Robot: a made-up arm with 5 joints.
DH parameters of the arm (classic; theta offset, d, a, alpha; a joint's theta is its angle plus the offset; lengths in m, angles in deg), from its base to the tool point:
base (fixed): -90 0.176 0 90
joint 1: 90 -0.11 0.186 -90
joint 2: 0 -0.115 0.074 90
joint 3: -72.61 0 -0.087 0
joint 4: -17.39 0.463 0.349 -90
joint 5: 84.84 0 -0.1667 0
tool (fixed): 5.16 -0.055 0 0
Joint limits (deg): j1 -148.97..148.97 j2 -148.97..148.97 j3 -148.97..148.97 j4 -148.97..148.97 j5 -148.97..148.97
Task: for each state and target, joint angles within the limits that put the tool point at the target. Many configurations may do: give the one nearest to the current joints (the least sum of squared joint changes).
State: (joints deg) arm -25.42 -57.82 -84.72 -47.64 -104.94
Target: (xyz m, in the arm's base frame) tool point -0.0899 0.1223 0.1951
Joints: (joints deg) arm -50.09 -48.99 -85.18 -36.50 -136.05
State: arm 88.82 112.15 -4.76 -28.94 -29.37
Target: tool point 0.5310 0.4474 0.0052
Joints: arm 101.73 148.97 -53.94 -57.96 -68.97
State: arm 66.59 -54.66 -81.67 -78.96 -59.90
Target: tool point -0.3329 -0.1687 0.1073
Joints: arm 90.87 -64.23 -102.07 -87.10 -68.10
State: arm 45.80 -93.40 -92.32 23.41 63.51
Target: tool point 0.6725 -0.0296 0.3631
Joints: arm 66.20 -128.78 -94.93 20.66 96.33
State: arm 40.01 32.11 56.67 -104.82 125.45
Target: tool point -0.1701 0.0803 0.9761
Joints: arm 58.74 51.60 85.03 -81.48 114.65
